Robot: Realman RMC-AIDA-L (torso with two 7-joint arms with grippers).
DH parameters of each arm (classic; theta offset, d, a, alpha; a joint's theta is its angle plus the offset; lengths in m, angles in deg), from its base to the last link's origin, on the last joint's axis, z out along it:
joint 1: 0 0.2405 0 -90
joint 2: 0 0 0 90
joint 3: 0 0.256 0 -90
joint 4: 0 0 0 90
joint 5: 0 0.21 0 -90
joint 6: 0 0 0 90
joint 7: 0 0.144 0 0
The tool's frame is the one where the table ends.
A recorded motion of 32 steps. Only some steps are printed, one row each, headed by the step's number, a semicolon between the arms.
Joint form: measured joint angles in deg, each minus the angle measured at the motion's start. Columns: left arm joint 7, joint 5, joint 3, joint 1, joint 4, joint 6, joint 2; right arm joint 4, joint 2, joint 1, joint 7, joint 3, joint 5, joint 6.
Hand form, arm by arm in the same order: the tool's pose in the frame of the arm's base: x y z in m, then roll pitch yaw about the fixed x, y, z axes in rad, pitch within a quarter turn. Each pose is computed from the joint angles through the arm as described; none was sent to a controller.
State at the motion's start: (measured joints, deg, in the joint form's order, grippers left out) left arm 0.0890 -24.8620 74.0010 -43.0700 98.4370 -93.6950 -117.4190; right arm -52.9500 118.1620 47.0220 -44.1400 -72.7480 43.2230 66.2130
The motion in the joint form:
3: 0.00 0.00 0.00 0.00 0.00 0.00 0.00; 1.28 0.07 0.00 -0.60 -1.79 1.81 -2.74
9: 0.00 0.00 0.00 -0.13 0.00 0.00 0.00; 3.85 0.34 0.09 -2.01 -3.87 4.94 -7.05
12: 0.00 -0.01 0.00 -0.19 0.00 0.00 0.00; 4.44 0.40 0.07 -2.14 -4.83 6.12 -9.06
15: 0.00 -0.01 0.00 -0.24 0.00 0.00 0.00; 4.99 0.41 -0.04 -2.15 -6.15 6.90 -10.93
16: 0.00 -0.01 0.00 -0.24 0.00 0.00 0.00; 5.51 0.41 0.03 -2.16 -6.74 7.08 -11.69
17: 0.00 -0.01 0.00 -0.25 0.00 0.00 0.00; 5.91 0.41 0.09 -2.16 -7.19 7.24 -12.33
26: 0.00 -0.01 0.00 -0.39 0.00 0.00 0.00; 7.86 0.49 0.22 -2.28 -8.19 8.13 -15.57
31: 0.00 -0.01 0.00 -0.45 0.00 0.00 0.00; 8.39 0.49 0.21 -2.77 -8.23 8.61 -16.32
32: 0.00 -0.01 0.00 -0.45 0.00 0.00 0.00; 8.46 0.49 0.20 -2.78 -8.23 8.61 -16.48
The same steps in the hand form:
3: -0.0769 0.3811 0.0785 -2.4734 -0.2634 0.8549; 0.1545 0.4258 -0.0350 -2.7273 0.0721 -0.5921
9: -0.0761 0.3813 0.0785 -2.4734 -0.2634 0.8526; 0.1544 0.4271 -0.0462 -2.7287 0.1031 -0.5800
12: -0.0756 0.3814 0.0785 -2.4736 -0.2634 0.8515; 0.1533 0.4286 -0.0492 -2.7214 0.1216 -0.5748
15: -0.0753 0.3814 0.0785 -2.4736 -0.2634 0.8507; 0.1537 0.4292 -0.0526 -2.7114 0.1287 -0.5688
16: -0.0753 0.3814 0.0785 -2.4736 -0.2634 0.8507; 0.1547 0.4293 -0.0547 -2.7073 0.1266 -0.5679
17: -0.0752 0.3815 0.0785 -2.4736 -0.2634 0.8505; 0.1554 0.4295 -0.0562 -2.7035 0.1260 -0.5670
26: -0.0743 0.3816 0.0785 -2.4736 -0.2634 0.8481; 0.1599 0.4321 -0.0605 -2.6818 0.1427 -0.5733
31: -0.0739 0.3817 0.0785 -2.4736 -0.2634 0.8470; 0.1612 0.4328 -0.0611 -2.6777 0.1489 -0.5724
32: -0.0739 0.3817 0.0785 -2.4736 -0.2634 0.8470; 0.1616 0.4330 -0.0610 -2.6758 0.1500 -0.5727

